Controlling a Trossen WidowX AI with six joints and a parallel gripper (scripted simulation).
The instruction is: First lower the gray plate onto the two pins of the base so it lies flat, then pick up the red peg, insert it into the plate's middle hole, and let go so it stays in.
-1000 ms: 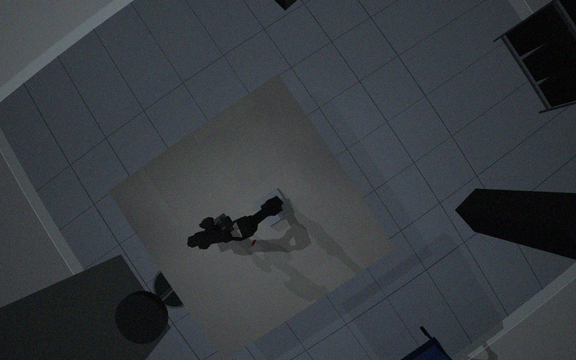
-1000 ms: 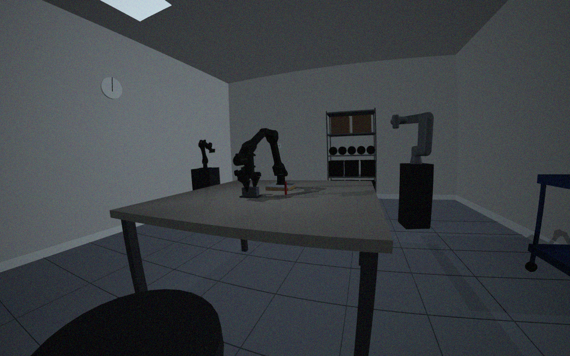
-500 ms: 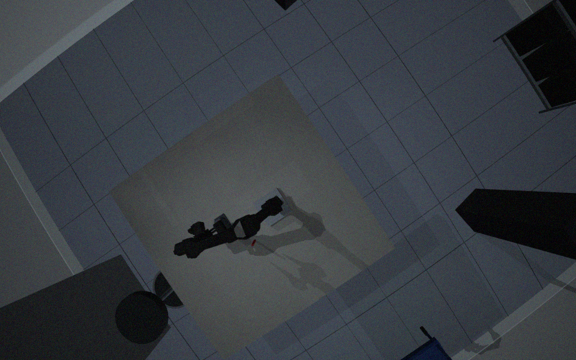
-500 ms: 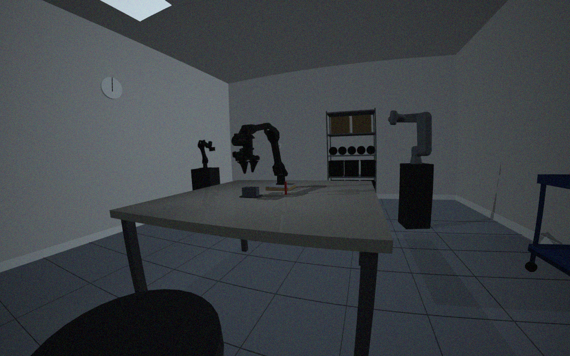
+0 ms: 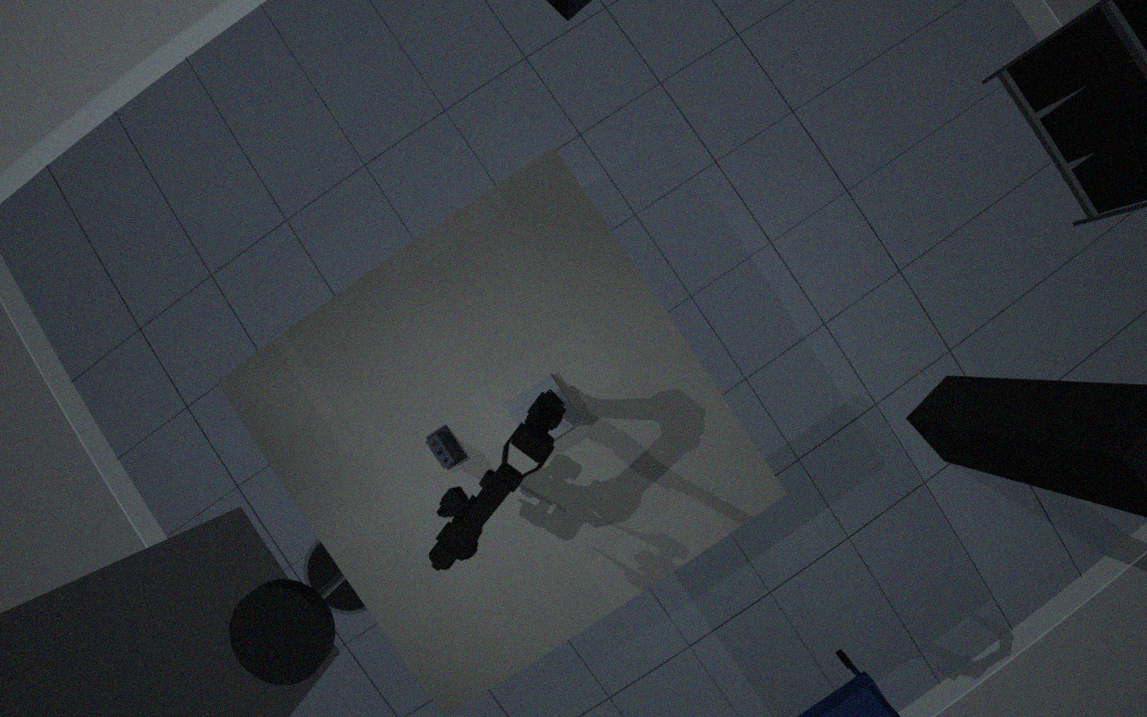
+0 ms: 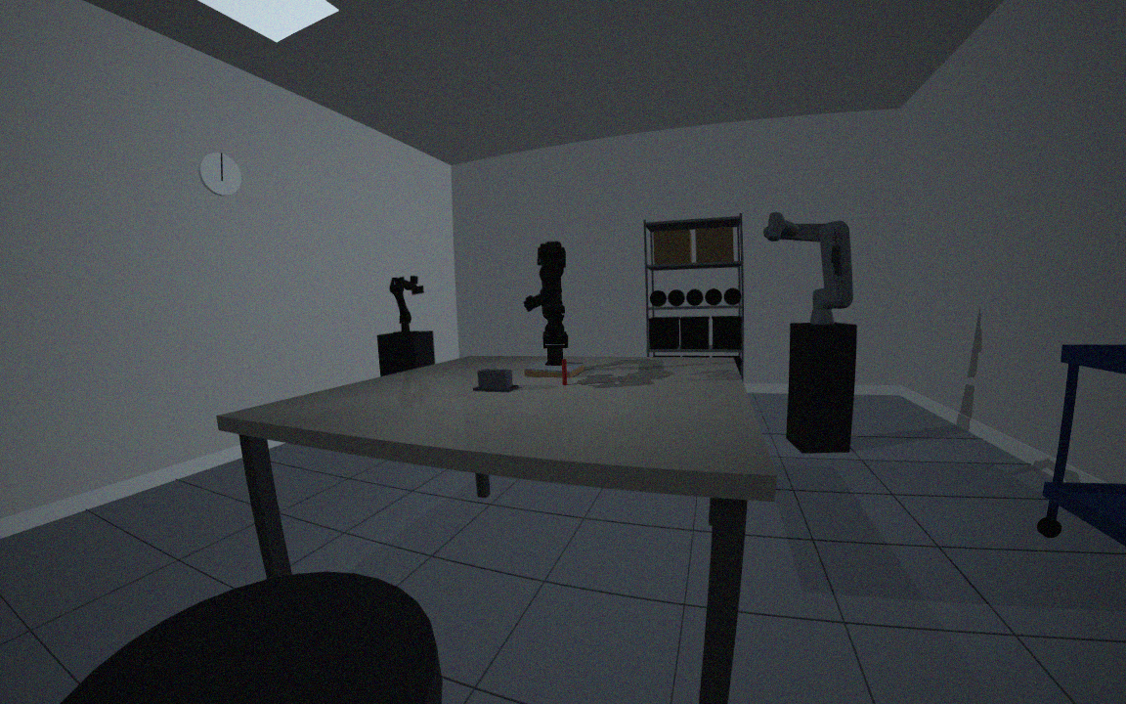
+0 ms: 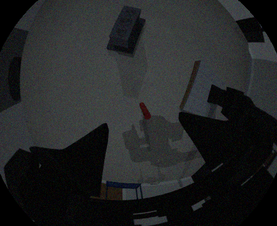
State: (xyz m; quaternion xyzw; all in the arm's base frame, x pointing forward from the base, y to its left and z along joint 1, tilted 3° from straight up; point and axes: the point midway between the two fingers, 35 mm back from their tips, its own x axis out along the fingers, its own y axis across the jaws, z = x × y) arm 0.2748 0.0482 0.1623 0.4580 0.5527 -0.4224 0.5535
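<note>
My gripper tip is now 110 mm above the red peg, 20 mm to the right of it and 20 mm past it. The rest, counted from my gripper tip: gray plate 180 mm to the right, 100 mm below, 50 mm ahead.
</note>
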